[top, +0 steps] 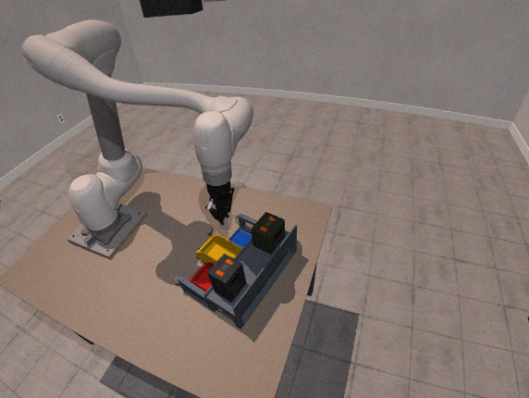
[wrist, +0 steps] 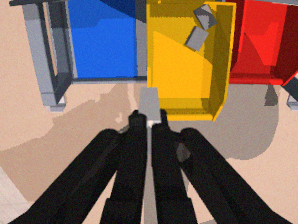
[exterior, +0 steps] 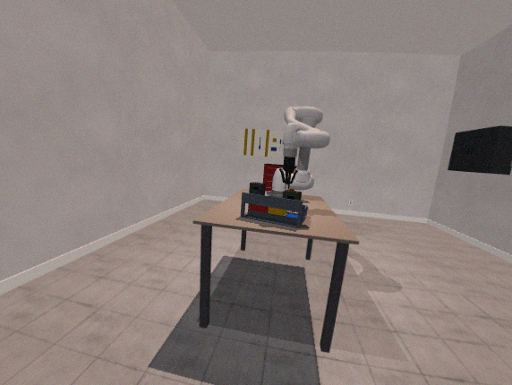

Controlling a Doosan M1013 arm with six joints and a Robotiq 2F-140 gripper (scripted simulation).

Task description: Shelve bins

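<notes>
Right now my hand is 20 mm past the yellow bin, 50 mm to the left of it and 140 mm above it. From my hand the other things lie so: red bin (10 mm ahead, 160 mm to the right, 150 mm below); then grey shelf (140 mm ahead, 80 mm to the right, 90 mm below).
</notes>
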